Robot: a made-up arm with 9 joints. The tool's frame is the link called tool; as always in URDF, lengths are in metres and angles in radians. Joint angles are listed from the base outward.
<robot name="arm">
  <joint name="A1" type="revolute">
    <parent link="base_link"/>
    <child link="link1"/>
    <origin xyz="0 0 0.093" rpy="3.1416 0 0"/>
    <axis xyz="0 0 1"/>
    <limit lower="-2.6" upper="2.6"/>
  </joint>
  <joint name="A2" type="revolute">
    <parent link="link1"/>
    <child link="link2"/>
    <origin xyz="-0.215 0.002 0.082" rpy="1.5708 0 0"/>
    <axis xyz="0 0 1"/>
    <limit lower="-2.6" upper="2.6"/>
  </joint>
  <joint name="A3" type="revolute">
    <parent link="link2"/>
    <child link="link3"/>
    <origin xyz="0.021 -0.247 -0.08" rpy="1.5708 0 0"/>
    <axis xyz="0 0 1"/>
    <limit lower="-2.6" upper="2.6"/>
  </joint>
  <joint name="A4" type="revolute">
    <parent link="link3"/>
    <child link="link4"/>
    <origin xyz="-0.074 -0.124 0.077" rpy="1.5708 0 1.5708"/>
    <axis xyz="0 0 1"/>
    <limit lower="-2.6" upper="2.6"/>
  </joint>
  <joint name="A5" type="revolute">
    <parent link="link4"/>
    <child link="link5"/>
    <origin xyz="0.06 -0.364 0.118" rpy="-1.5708 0 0"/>
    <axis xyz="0 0 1"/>
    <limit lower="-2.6" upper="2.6"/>
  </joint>
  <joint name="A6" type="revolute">
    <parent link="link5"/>
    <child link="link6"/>
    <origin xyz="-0.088 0.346 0.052" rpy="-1.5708 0 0"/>
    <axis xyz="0 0 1"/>
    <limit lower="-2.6" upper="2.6"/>
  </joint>
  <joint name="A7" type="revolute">
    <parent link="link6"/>
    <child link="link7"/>
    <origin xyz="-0.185 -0.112 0.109" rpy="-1.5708 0 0"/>
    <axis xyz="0 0 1"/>
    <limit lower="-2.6" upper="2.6"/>
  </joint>
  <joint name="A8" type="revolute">
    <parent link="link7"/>
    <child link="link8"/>
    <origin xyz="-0.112 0.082 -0.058" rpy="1.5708 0 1.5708"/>
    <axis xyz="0 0 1"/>
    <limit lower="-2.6" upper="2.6"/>
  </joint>
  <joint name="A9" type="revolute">
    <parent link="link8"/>
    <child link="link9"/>
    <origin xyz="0.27 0.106 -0.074" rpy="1.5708 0 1.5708"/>
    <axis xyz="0 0 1"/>
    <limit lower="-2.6" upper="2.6"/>
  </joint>
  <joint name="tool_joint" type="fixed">
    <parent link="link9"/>
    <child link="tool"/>
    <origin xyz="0.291 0.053 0.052" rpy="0 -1.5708 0"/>
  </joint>
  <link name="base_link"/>
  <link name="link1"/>
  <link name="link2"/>
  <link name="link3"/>
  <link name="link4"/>
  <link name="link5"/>
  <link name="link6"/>
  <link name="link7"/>
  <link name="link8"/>
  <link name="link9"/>
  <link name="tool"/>
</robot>
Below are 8 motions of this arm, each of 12 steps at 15 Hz.
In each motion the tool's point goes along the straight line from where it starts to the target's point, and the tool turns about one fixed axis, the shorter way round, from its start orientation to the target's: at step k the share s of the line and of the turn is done. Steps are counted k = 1, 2, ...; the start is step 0. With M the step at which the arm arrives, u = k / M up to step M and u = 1 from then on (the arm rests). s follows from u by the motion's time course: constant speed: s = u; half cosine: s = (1 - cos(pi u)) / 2; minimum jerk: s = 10 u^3 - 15 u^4 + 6 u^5.
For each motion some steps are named. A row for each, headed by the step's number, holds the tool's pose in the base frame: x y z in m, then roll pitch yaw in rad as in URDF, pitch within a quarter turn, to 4 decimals.
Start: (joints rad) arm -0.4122 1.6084 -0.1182 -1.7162 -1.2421 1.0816 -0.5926 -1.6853 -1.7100
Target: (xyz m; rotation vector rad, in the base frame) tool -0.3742 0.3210 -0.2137 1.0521 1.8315 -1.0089
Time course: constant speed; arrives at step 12
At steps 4, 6, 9, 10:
4: -0.2138 0.1484 -0.1936 -2.0358 1.0048 2.7796
6: -0.2539 0.1915 -0.1986 -2.1532 1.0355 2.7142
9: -0.3140 0.2563 -0.2062 -2.3477 1.0730 2.5972
10: -0.3341 0.2778 -0.2087 -2.4172 1.0829 2.5533

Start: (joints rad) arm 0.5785 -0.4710 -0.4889 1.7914 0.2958 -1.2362 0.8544 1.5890 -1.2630
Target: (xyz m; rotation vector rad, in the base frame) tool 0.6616 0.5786 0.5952 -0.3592 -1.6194 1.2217
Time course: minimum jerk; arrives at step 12
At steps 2, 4, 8, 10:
2: -0.0785 1.0461 0.0436 -0.7064 -0.8461 2.2029
4: 0.0553 0.9616 0.1433 -0.8664 -0.7932 2.2067
8: 0.5005 0.6803 0.4752 -1.3502 -0.6253 2.1448
10: 0.6344 0.5958 0.5749 -1.4872 -0.5811 2.1093

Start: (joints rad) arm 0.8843 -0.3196 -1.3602 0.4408 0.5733 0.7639 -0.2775 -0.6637 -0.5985
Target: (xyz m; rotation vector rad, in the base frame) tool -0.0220 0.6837 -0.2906 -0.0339 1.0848 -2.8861
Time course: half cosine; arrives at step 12
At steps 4, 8, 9, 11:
4: -0.4434 0.1734 0.1019 -0.6719 -0.8286 -1.8937
8: -0.1625 0.5136 -0.1598 -0.5877 -0.2609 -2.7163
9: -0.1043 0.5840 -0.2140 -0.6310 -0.1473 -2.8641
11: -0.0316 0.6721 -0.2817 -0.7072 -0.0162 -3.0538

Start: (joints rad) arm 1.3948 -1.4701 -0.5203 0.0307 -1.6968 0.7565 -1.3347 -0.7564 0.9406
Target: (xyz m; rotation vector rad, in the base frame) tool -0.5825 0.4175 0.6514 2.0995 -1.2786 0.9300
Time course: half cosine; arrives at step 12
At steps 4, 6, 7, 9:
4: -0.1515 0.2141 0.5502 2.4494 -0.6701 -2.4228
6: -0.2952 0.2819 0.5839 2.6700 -0.6668 -1.9719
7: -0.3695 0.3170 0.6014 2.7804 -0.6956 -1.7378
9: -0.4983 0.3778 0.6316 2.9490 -0.7896 -1.3251

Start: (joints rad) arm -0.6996 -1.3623 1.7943 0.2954 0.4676 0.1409 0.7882 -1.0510 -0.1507
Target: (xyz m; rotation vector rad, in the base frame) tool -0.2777 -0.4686 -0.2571 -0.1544 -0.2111 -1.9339
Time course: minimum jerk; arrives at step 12
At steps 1, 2, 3, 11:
1: -0.3776 0.1202 0.7775 -1.6094 -0.3852 -2.9750
2: -0.3746 0.1022 0.7458 -1.5614 -0.3557 -2.9538
3: -0.3678 0.0619 0.6751 -1.4534 -0.2934 -2.9018
11: -0.2782 -0.4656 -0.2518 0.0670 -0.2058 -1.9557

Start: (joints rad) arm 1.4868 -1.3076 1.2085 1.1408 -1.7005 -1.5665 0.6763 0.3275 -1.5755
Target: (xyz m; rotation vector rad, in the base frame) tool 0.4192 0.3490 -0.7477 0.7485 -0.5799 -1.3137
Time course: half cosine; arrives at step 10
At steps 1, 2, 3, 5, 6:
1: 0.3275 0.8421 -0.8170 0.5681 0.3679 -1.1810
2: 0.3342 0.8062 -0.8119 0.5888 0.3417 -1.1935
3: 0.3446 0.7503 -0.8041 0.6214 0.3015 -1.2140
5: 0.3722 0.6018 -0.7832 0.7106 0.1979 -1.2737
6: 0.3867 0.5236 -0.7722 0.7593 0.1457 -1.3084

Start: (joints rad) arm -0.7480 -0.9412 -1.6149 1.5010 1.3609 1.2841 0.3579 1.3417 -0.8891
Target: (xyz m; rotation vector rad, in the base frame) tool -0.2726 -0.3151 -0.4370 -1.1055 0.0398 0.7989
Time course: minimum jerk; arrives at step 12
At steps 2, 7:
2: 0.2262 -0.2966 -0.4470 0.3321 -0.1431 -0.6725
7: -0.0933 -0.3085 -0.4406 -0.6303 0.0101 0.2737

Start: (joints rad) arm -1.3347 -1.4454 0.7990 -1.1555 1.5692 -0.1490 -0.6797 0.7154 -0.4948
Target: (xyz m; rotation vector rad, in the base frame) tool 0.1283 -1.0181 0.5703 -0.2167 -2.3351 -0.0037
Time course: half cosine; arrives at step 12
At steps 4, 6, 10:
4: 0.2336 -0.5301 0.8510 -2.9671 0.1147 1.2237
6: 0.1985 -0.6928 0.7574 -2.8065 -0.1800 1.7353
10: 0.1377 -0.9745 0.5954 -2.9580 -0.7316 2.7170

